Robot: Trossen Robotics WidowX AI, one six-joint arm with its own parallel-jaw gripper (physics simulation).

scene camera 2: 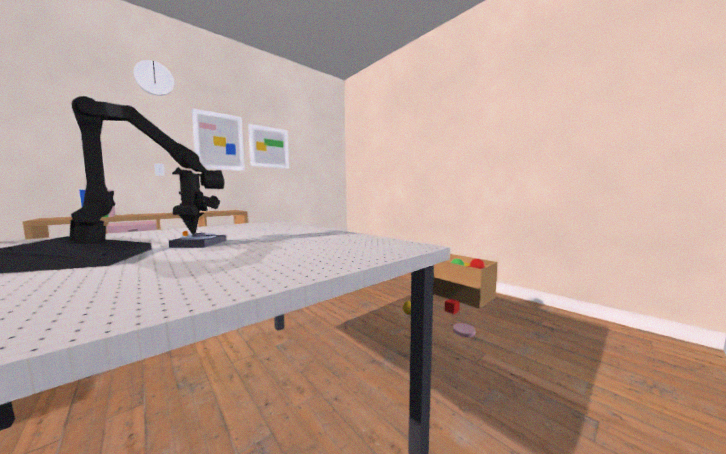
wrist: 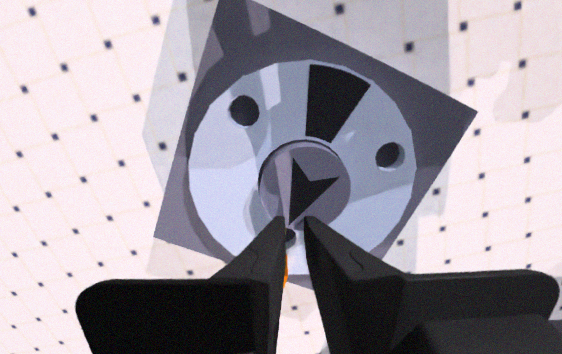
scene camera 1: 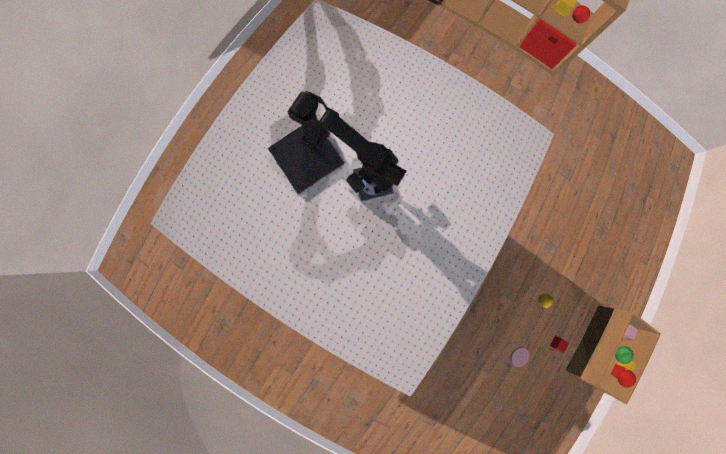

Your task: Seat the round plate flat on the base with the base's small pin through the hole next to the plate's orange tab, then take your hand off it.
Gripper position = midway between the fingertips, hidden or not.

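There is my gripper (scene camera 2: 193, 233), and the wrist view has my gripper as well (wrist: 294, 225). I can also see a dark square base (wrist: 237, 45), together with a central hub (wrist: 301, 178) and a pale blue round plate (wrist: 332, 104).
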